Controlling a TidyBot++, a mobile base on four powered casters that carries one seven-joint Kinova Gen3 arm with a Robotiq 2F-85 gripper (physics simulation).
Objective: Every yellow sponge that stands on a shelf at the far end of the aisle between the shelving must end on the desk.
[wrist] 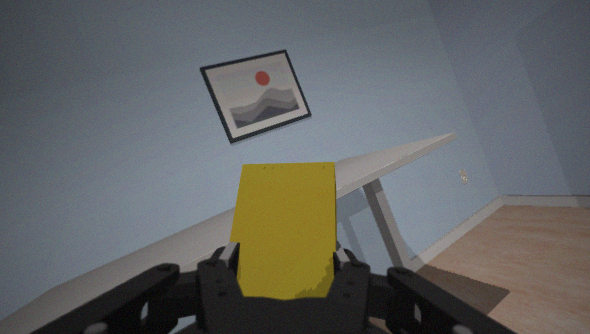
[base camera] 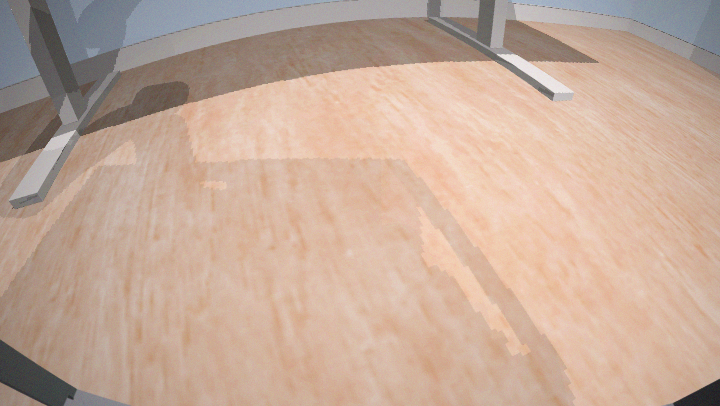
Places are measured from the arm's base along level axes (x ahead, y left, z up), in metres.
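Pixels of known places: gripper, fingertip midpoint: [wrist: 284, 255].
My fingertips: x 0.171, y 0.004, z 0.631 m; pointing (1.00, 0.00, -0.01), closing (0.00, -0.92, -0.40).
Note:
Behind a point stands the place of what it marks.
A yellow sponge [wrist: 287, 220] @[z 0.653, x 0.160, y -0.007 m] stands upright between the fingertips in the middle of the wrist view. My gripper [wrist: 284, 255] @[z 0.631, x 0.171, y 0.004 m] is shut on it, one finger on each side. The desk [wrist: 395, 159] @[z 0.554, x 0.832, y -0.352 m] shows tilted behind the sponge in the wrist view, its pale top running from lower left to upper right; the sponge hides part of it. The gap between sponge and desk top cannot be told. In the base camera view the desk's two legs stand on long feet, the left foot [base camera: 45, 166] and the right foot [base camera: 536, 74]. The shelves do not show in these views.
A blue wall [base camera: 252, 7] @[z -0.285, x 1.398, y 0.442 m] [wrist: 125, 150] @[z 1.019, x 1.302, y 0.689 m] with a pale skirting board [base camera: 211, 37] @[z -0.365, x 1.327, y 0.589 m] stands behind the desk. A framed picture [wrist: 260, 97] @[z 1.084, x 1.551, y -0.021 m] hangs on it above the desk. A wall corner is at the right. The wooden floor [base camera: 352, 226] @[z -0.396, x 0.449, y 0.031 m] carries shadows in front of the base.

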